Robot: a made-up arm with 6 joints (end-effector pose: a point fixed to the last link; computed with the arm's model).
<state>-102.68 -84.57 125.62 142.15 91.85 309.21</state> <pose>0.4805 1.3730 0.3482 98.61 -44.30 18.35</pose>
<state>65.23 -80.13 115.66 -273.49 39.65 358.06</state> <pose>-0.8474 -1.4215 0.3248 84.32 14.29 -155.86</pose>
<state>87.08 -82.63 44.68 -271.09 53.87 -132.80</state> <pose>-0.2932 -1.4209 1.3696 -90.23 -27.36 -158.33</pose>
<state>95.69 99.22 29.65 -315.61 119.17 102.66</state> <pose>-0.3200 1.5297 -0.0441 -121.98 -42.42 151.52</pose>
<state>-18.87 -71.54 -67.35 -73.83 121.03 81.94</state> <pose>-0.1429 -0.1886 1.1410 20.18 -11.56 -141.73</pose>
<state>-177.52 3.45 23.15 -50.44 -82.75 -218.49</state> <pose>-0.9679 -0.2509 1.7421 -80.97 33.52 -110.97</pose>
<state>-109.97 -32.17 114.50 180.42 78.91 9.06</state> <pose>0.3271 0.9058 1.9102 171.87 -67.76 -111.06</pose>
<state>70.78 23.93 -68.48 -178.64 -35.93 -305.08</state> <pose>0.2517 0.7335 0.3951 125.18 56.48 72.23</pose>
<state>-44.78 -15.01 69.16 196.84 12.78 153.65</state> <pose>-0.0621 0.0369 2.5127 21.01 -71.56 -56.47</pose>
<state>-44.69 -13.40 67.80 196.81 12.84 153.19</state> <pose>-0.0059 -0.0189 2.5166 19.85 -68.59 -54.83</pose>
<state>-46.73 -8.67 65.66 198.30 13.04 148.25</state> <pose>0.1278 -0.1640 2.5145 21.46 -61.66 -55.31</pose>
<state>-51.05 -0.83 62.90 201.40 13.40 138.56</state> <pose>0.3064 -0.4158 2.4704 26.58 -50.97 -58.77</pose>
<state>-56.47 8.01 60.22 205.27 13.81 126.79</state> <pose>0.4415 -0.7166 2.3652 33.41 -39.43 -64.05</pose>
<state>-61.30 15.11 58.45 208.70 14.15 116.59</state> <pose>0.4898 -0.9614 2.2444 39.46 -30.63 -69.14</pose>
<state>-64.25 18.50 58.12 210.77 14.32 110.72</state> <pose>0.4807 -1.0761 2.1824 43.03 -27.01 -72.42</pose>
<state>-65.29 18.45 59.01 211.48 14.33 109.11</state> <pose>0.4549 -1.0729 2.1951 44.19 -28.01 -73.71</pose>
